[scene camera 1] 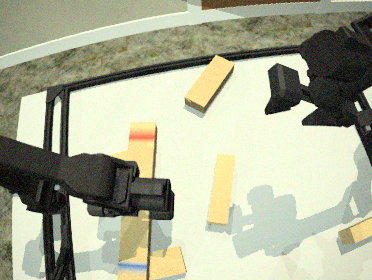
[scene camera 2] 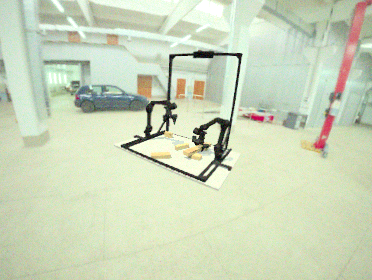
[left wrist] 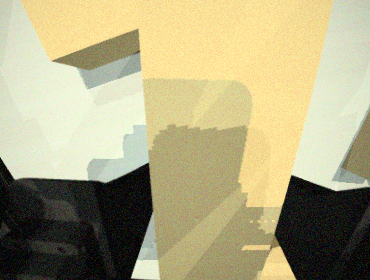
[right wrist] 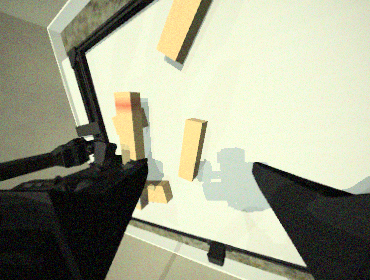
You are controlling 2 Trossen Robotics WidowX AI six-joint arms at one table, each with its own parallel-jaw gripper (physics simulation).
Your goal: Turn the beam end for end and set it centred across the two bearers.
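Places are measured from the left arm's base along level axes (x right, y up, z back), in metres.
Pixels of known places: left gripper, fingertip midpoint: [scene camera 1: 140, 210] [scene camera 2: 199, 150] [left wrist: 204, 163] [right wrist: 140, 157]; right gripper, fingertip midpoint: [scene camera 1: 284, 118] [scene camera 2: 171, 125] [right wrist: 199, 167]; left arm's base, origin of the base link: [scene camera 1: 54, 202] [scene camera 2: 217, 160]; right arm's base, origin of the base link: [scene camera 2: 147, 137].
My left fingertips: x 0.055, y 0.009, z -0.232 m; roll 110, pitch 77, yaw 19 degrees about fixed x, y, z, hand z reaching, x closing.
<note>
Ahead of a thing's pixels: the offset from my left fingertips to its middle.
The beam @[dy +0.028, dx -0.018, dz -0.003 m] [scene camera 1: 143, 150] [scene camera 2: 192, 150] [left wrist: 220, 50] [right wrist: 131, 130] is a long wooden bar lying lengthwise up the picture in scene camera 1, its red band at the top and blue band at the bottom. One bearer @[dy -0.010, dx +0.133, dz -0.019 m] [scene camera 1: 169, 262] [right wrist: 160, 191] sticks out at right near the blue end; another @[dy -0.010, dx -0.125, dz +0.020 m] [scene camera 1: 121, 157] [left wrist: 90, 30] shows left of the beam nearer the red end. Contact between beam and bearers is unclear. My left gripper [scene camera 1: 159, 202] [left wrist: 204, 163] is shut on the beam around its middle. My right gripper [scene camera 1: 287, 117] [right wrist: 199, 167] is open and empty, raised at the right.
A loose wooden block @[dy -0.009, dx -0.329, dz -0.240 m] [scene camera 1: 209, 82] [right wrist: 182, 30] lies near the back rail in scene camera 1. Another block @[dy -0.006, dx -0.017, dz -0.199 m] [scene camera 1: 221, 190] [right wrist: 193, 149] lies right of the beam, and a third block @[dy +0.003, dx +0.171, dz -0.528 m] [scene camera 1: 359, 231] is at the right edge. A black frame [scene camera 1: 180, 63] bounds the table.
</note>
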